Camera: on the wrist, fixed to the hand. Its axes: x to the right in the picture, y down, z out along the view.
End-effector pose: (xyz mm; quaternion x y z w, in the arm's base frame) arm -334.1 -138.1 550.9 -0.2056 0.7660 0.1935 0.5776
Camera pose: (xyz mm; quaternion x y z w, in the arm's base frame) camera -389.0 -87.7 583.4 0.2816 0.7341 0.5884 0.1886
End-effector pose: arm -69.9 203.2 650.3 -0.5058 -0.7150 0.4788 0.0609
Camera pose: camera 4.6 204.0 617.8 0.9032 0.2261 -0.2596 0.2563
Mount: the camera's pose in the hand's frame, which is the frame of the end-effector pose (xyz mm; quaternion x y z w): -22.3 73.8 -25.7 -0.1073 0.1041 0.6700 0.7272
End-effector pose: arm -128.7 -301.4 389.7 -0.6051 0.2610 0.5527 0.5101
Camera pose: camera -188.9 -355.5 382.9 0.3774 -0.5890 -0.7087 0.0915
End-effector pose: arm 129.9 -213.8 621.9 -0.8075 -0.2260 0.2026 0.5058
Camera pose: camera 137.8 -273.6 567.5 -0.8140 0.4076 0.3779 0.1690
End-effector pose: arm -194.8 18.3 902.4 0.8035 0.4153 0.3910 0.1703
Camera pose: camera -182.9 -44.9 952.1 -0.8036 0.2606 -0.5266 0.0951
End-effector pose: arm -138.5 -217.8 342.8 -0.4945 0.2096 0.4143 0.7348
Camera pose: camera -208.8 -237.5 307.1 -0.3411 0.5157 0.7646 0.1819
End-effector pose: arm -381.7 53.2 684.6 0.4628 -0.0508 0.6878 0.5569
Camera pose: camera -457.7 24.6 687.5 -0.1712 0.3628 -0.9160 0.0009
